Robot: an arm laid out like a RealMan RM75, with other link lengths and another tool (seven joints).
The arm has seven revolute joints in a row. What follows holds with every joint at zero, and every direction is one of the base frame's. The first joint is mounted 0.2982 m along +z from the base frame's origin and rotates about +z. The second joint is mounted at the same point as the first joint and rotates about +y. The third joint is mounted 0.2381 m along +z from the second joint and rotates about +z. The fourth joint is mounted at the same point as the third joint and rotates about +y. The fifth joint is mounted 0.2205 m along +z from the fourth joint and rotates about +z. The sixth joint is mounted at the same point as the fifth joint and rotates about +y. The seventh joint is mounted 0.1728 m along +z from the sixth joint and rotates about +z. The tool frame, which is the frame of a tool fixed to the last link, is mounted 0.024 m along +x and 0.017 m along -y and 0.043 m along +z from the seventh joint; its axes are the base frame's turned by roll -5.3, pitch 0 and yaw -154.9 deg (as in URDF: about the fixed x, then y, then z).
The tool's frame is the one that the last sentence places.
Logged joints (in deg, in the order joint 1, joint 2, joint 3, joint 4, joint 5, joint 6, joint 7), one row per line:
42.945 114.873 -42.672 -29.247 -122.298 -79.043 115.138
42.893 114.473 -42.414 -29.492 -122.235 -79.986 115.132
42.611 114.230 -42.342 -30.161 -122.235 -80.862 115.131
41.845 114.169 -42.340 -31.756 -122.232 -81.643 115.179
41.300 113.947 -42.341 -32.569 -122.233 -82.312 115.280
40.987 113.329 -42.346 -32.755 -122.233 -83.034 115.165
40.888 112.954 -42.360 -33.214 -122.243 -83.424 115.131
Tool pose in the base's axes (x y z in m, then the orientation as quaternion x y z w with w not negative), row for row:
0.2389 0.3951 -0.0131 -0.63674 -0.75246 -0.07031 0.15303
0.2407 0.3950 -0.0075 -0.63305 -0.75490 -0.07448 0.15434
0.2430 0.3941 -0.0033 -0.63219 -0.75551 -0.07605 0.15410
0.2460 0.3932 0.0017 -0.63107 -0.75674 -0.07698 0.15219
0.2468 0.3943 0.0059 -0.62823 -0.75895 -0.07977 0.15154
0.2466 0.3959 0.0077 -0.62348 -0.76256 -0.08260 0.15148
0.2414 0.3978 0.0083 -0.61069 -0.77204 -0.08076 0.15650
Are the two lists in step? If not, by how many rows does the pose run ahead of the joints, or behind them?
The pose runs 2 rows ahead of the joints: the pose in row i belongs to the joints in row i + 2.
